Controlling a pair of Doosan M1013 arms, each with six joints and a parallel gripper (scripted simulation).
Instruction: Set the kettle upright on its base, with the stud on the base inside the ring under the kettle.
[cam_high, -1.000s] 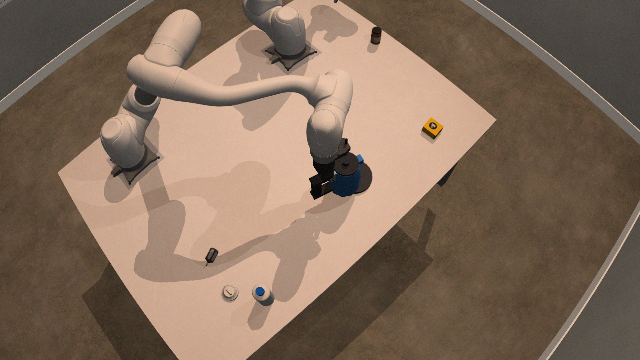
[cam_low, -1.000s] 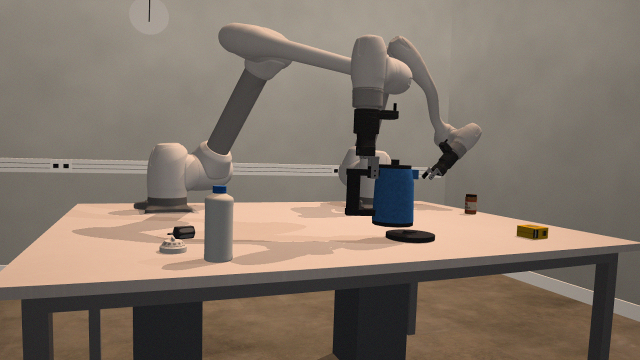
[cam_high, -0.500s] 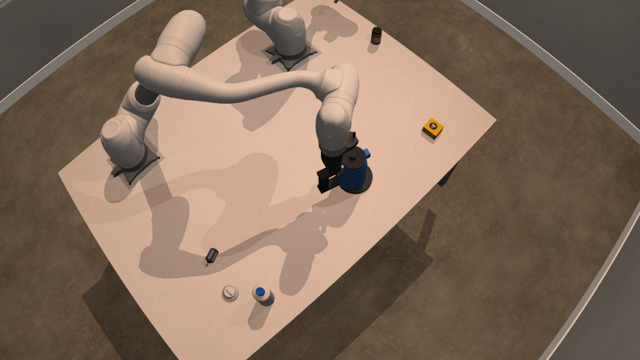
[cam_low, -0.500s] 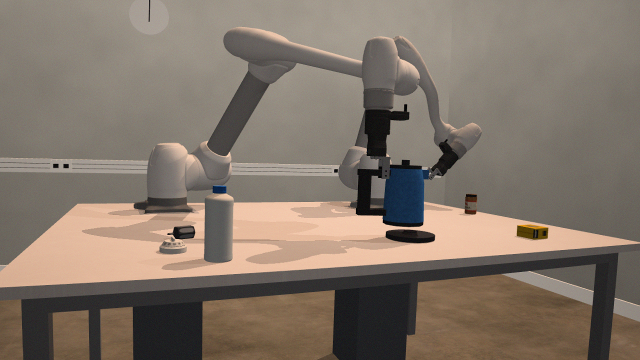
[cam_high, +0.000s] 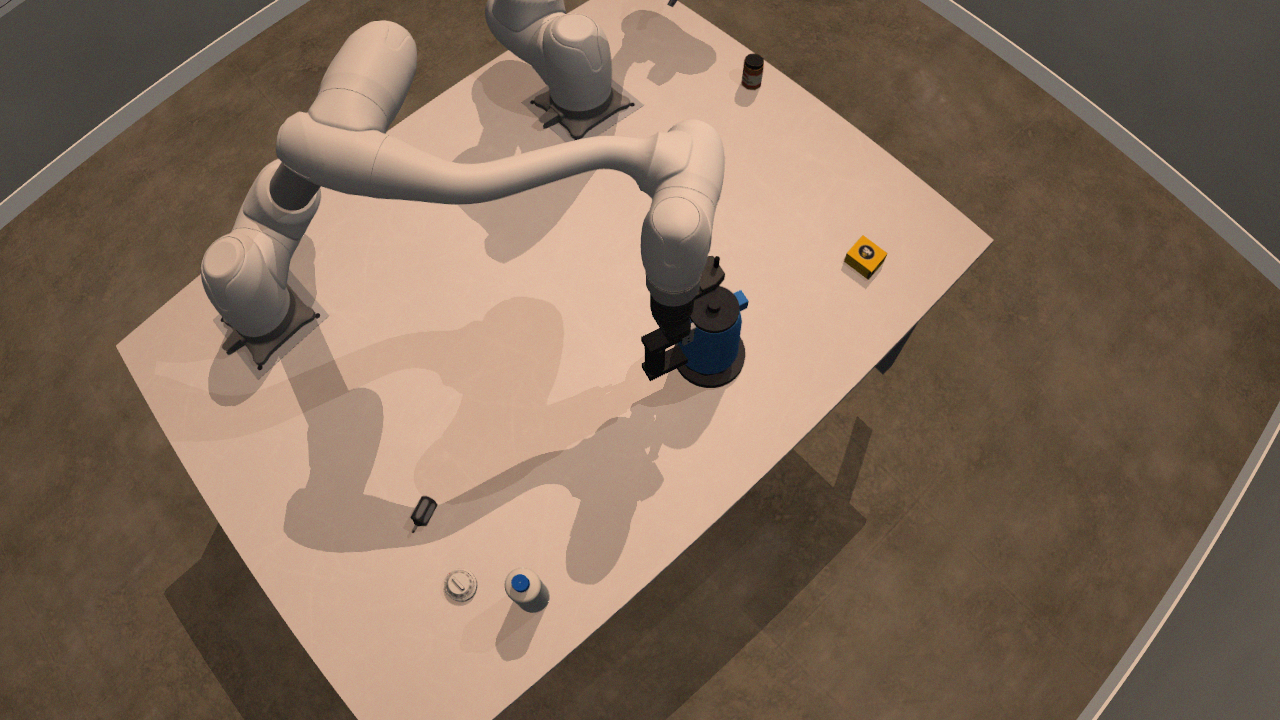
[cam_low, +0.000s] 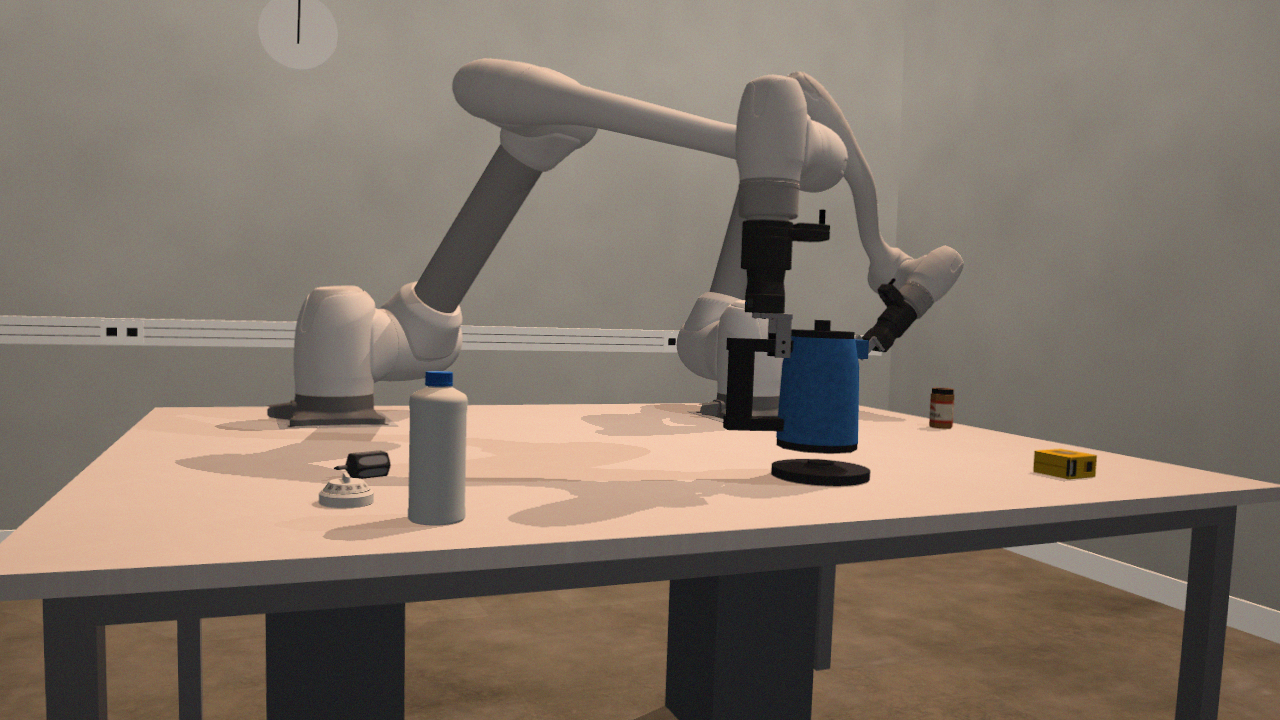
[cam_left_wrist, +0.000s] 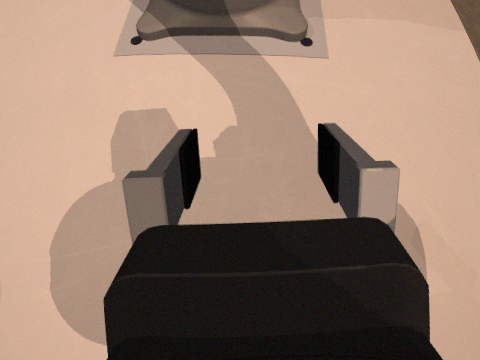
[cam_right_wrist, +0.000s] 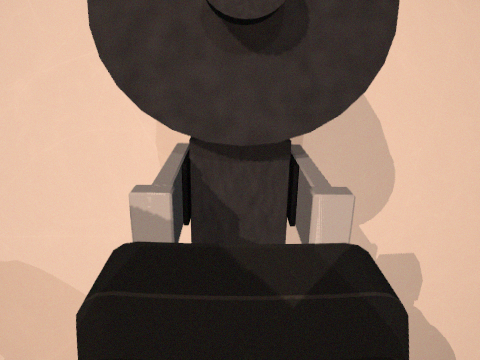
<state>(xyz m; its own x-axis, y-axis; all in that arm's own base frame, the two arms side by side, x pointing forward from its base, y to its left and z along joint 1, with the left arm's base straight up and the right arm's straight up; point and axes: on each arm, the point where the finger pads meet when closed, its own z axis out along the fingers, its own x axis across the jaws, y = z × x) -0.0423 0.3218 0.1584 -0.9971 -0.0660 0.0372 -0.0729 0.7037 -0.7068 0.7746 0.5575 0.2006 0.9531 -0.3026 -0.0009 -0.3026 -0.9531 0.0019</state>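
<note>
Right now the blue kettle is 10 mm ahead of my right hand, 30 mm to the left of it and 60 mm below it. The rest, counted from my right hand: round black base: 10 mm ahead, 70 mm to the left, 190 mm below; white timer: 70 mm ahead, 620 mm to the right, 190 mm below; small dark tool: 90 mm behind, 600 mm to the right, 180 mm below.
</note>
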